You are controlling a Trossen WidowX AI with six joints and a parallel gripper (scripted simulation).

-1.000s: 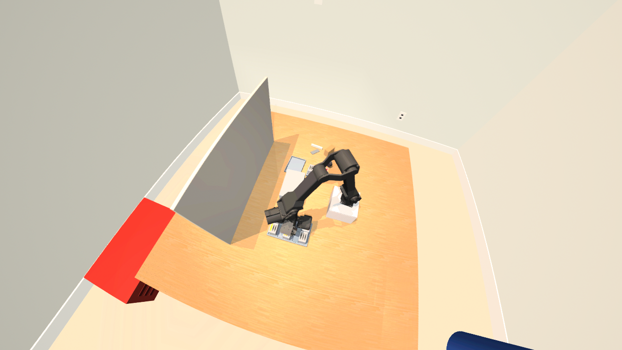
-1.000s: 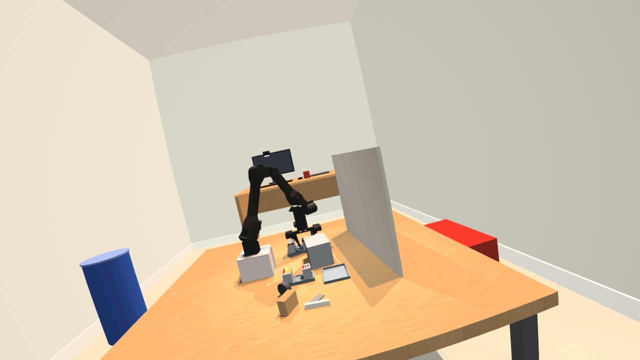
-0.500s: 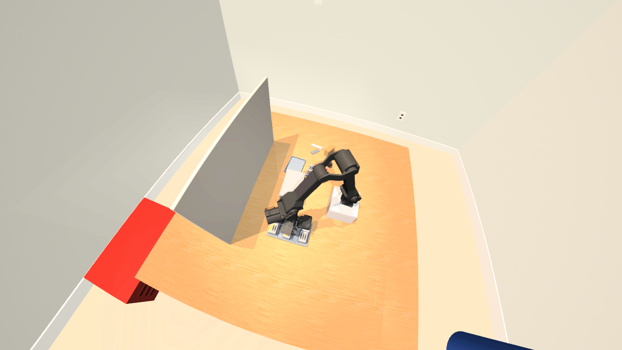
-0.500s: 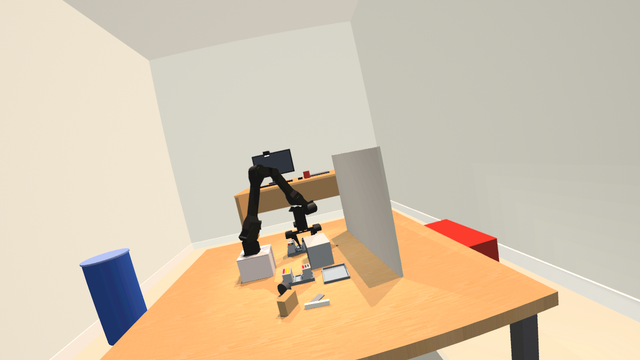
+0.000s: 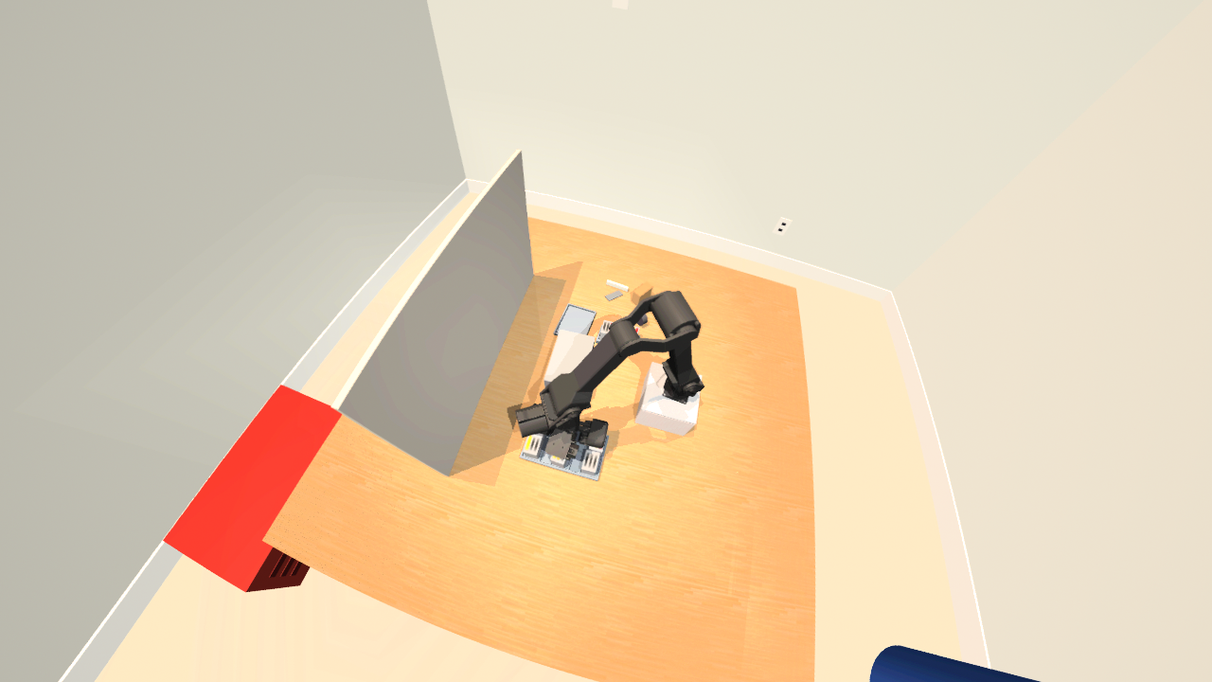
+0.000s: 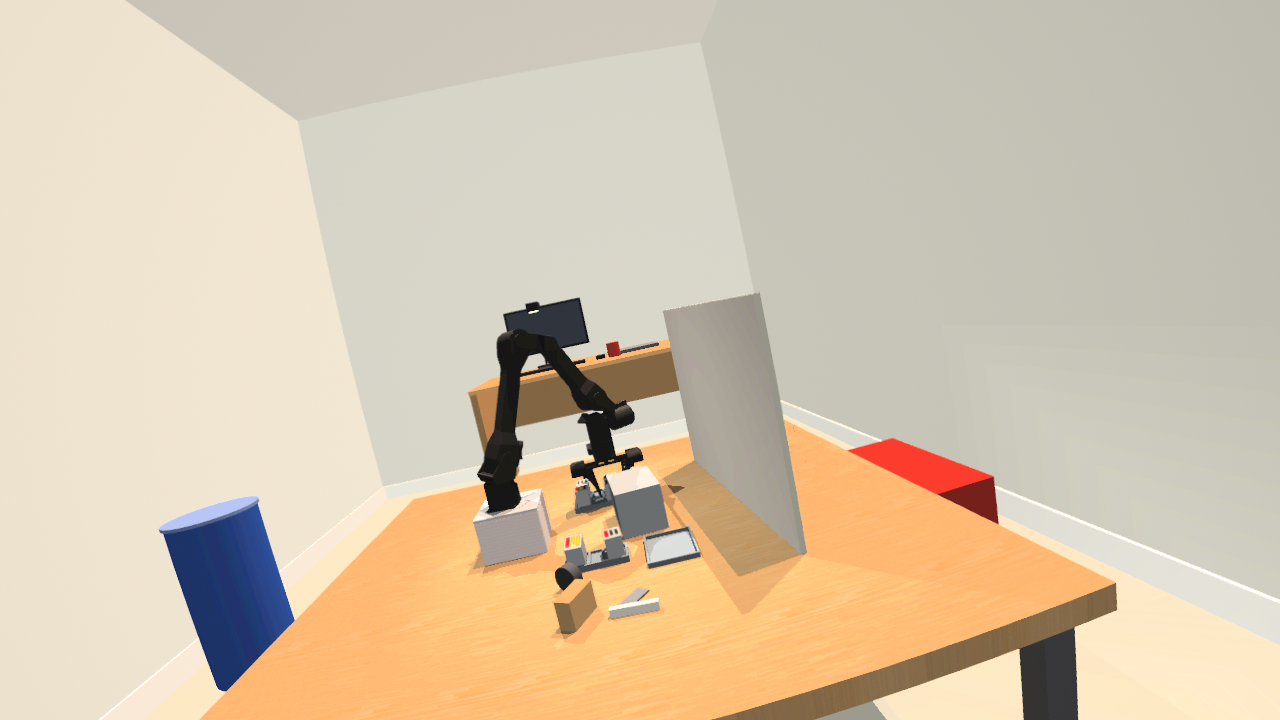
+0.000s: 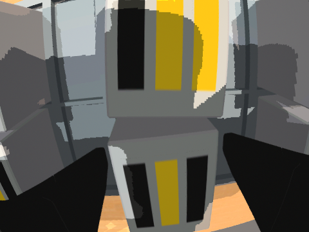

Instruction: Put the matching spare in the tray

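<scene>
Now: the shallow grey tray 130 mm ahead of my gripper tip, 350 mm to the right of it and 10 mm below it. Also, from my gripper tip: mounted unit 70 mm ahead, 160 mm to the right, 30 mm above; grey panel 300 mm ahead, 130 mm to the right, 210 mm above.
</scene>
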